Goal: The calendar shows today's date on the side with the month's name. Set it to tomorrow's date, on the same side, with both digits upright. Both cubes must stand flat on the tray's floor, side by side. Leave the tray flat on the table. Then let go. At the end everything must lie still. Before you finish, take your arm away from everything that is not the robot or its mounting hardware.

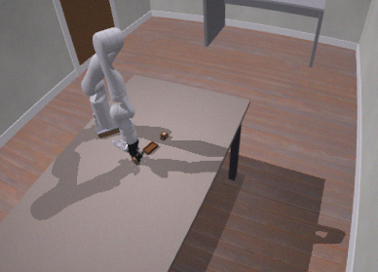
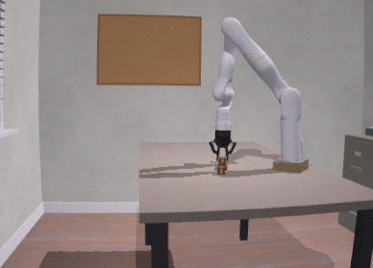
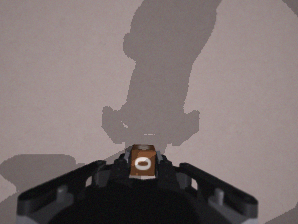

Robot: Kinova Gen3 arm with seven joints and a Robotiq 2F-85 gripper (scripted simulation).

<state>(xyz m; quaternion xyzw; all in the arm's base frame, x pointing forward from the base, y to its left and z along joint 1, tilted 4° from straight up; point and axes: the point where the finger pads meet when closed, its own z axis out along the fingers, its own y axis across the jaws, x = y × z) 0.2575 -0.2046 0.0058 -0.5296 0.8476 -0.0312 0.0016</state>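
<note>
Now: the brown number cube 1 cm below my hand. From my hand the other things lie so: brown calendar tray: 4 cm ahead, 10 cm to the left, 2 cm below; digit cube: 9 cm ahead, 19 cm to the left, 1 cm below.
</note>
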